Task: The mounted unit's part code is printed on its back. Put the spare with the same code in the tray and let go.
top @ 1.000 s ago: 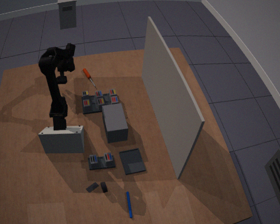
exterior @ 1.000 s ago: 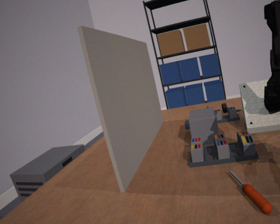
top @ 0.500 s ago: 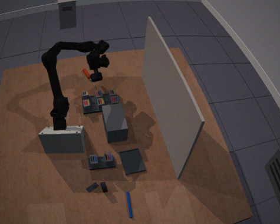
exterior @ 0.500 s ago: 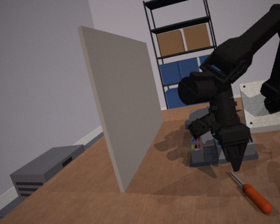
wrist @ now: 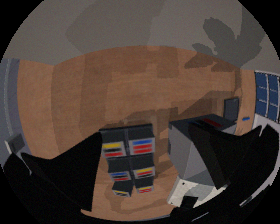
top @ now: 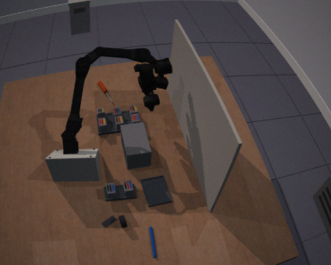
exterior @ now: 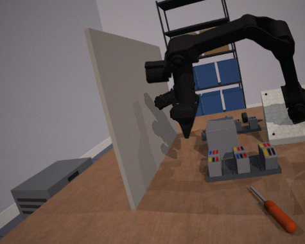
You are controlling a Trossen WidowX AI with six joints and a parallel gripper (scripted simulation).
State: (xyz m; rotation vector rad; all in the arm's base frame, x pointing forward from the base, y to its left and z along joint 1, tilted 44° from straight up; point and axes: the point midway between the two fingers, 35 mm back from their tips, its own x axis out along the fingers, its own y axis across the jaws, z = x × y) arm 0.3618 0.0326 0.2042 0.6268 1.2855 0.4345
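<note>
The grey spare is 140 mm behind my gripper tip, 80 mm below it and 60 mm to the left of it. The rest, counted from my gripper tip: grey mounted unit (140 mm to the right, 90 mm behind, 70 mm below); then tall grey panel (160 mm to the right, 140 mm ahead, 100 mm above); then tray (360 mm to the right, 120 mm below, 50 mm behind).
</note>
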